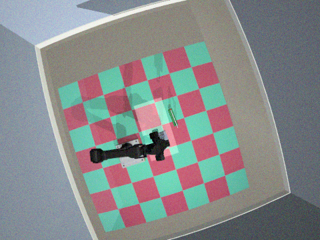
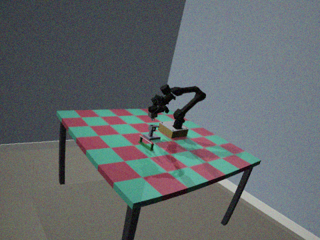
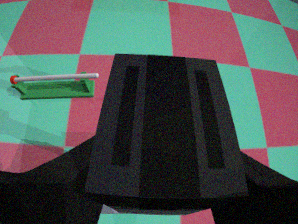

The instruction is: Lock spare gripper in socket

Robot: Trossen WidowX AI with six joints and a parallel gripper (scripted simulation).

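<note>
Right now the cradle is 90 mm ahead of my gripper tip, 170 mm to the left of it and 170 mm below it. Round my gripper tip: spare gripper (10 mm behind, 10 mm below); then mount (20 mm behind, 30 mm to the left, 140 mm below).
</note>
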